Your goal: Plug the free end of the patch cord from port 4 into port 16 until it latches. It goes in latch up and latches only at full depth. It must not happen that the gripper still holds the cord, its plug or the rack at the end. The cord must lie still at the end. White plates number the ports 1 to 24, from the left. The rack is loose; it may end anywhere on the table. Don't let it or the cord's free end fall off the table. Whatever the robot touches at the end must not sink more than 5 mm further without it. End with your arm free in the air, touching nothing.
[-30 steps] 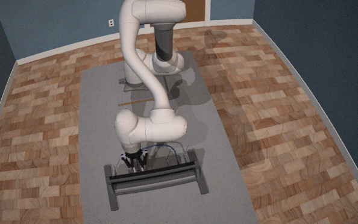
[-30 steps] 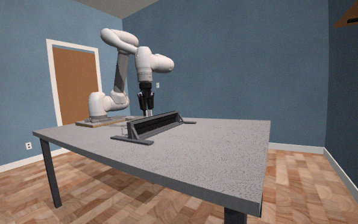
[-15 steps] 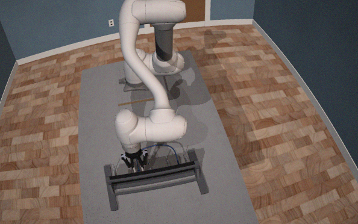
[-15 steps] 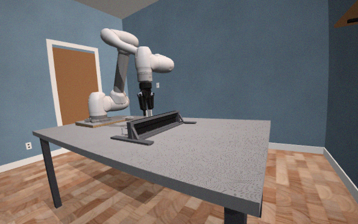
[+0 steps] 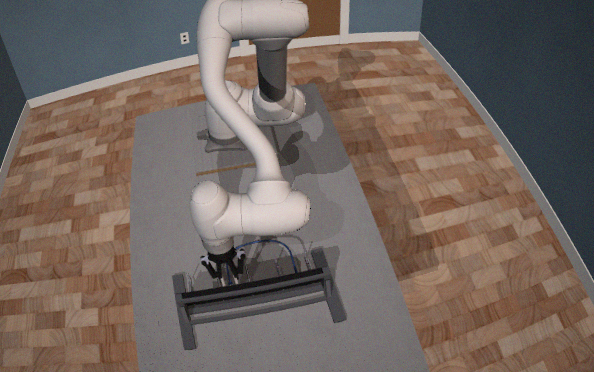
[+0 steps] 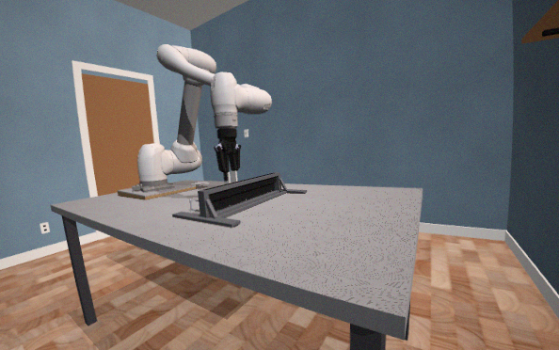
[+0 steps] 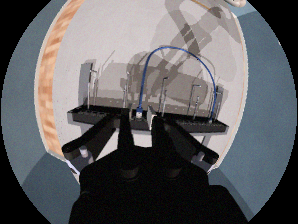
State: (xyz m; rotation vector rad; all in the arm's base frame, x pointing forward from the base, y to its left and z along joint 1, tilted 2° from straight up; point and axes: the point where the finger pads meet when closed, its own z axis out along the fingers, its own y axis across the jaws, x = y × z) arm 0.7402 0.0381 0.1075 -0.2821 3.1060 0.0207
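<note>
The plug is 10 mm ahead of my hand and 30 mm below it.
</note>
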